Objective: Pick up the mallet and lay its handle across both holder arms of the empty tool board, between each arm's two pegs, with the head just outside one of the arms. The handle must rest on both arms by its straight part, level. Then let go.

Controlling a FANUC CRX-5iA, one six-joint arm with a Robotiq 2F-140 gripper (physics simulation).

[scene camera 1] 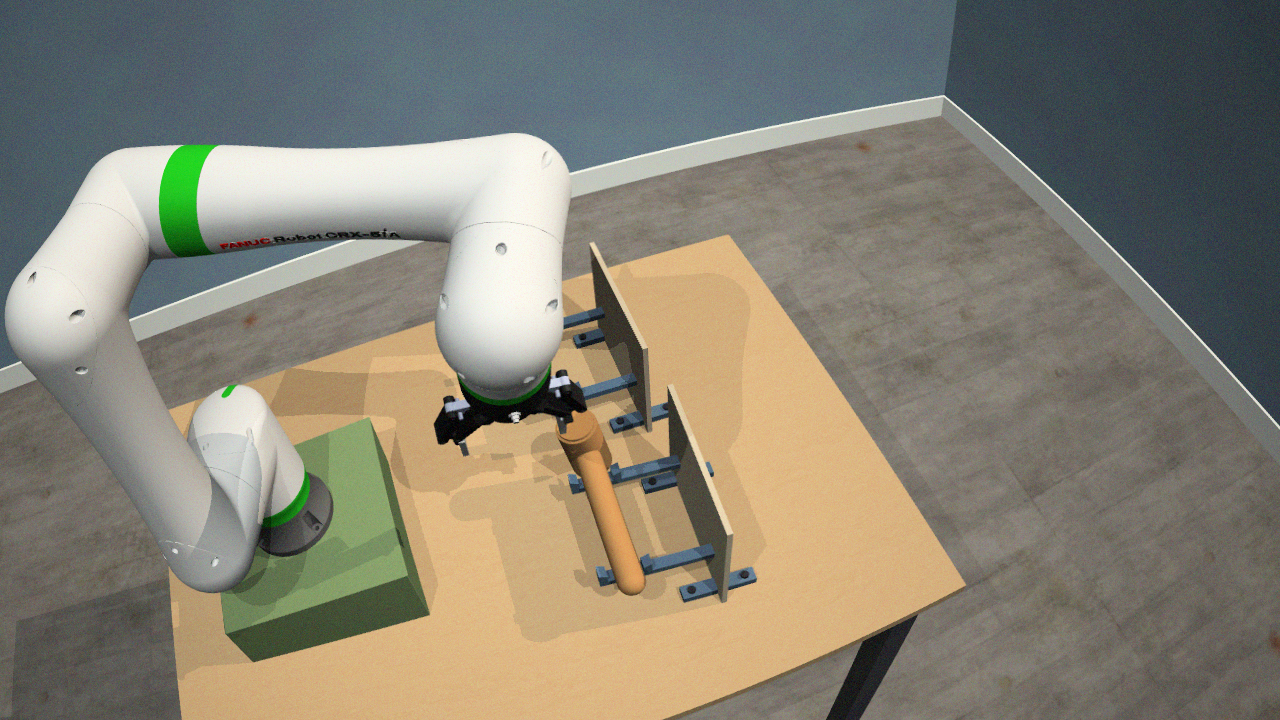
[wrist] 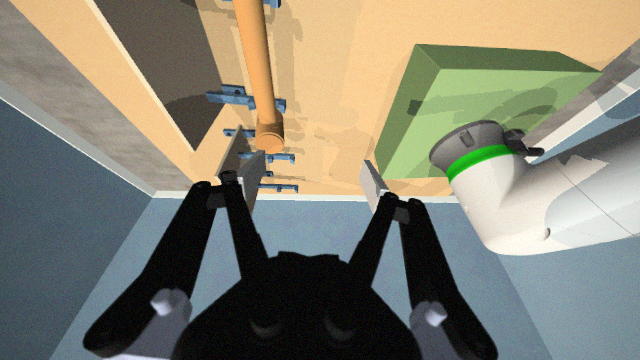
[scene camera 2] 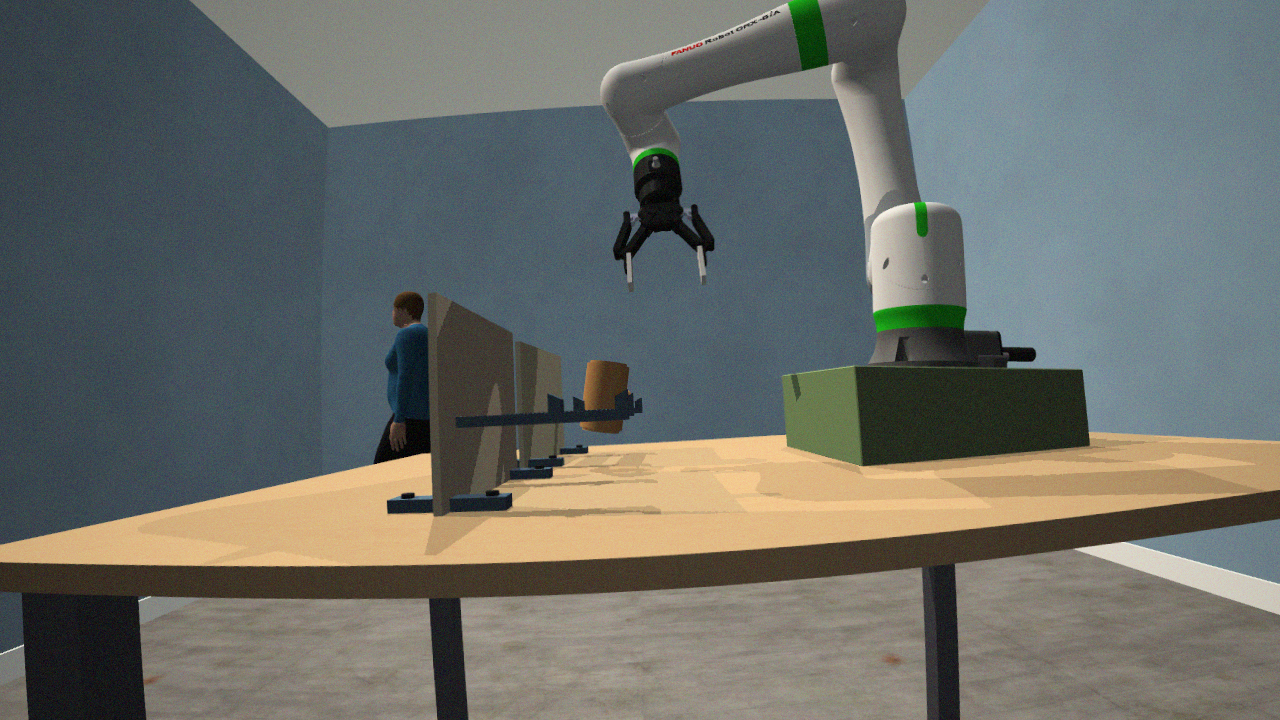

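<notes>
The orange-brown mallet lies with its handle across both blue arms of the nearer tool board, between each arm's two pegs. Its head is just outside the arm nearer the other board. The handle looks about level; its contact with the arms is too small to judge. My gripper is open and empty, well above the mallet and beyond its head, a little toward the robot base.
The other tool board stands behind, its arms partly hidden by the robot in scene camera 1. The green base block carries the robot. A person stands beyond the table in scene camera 2.
</notes>
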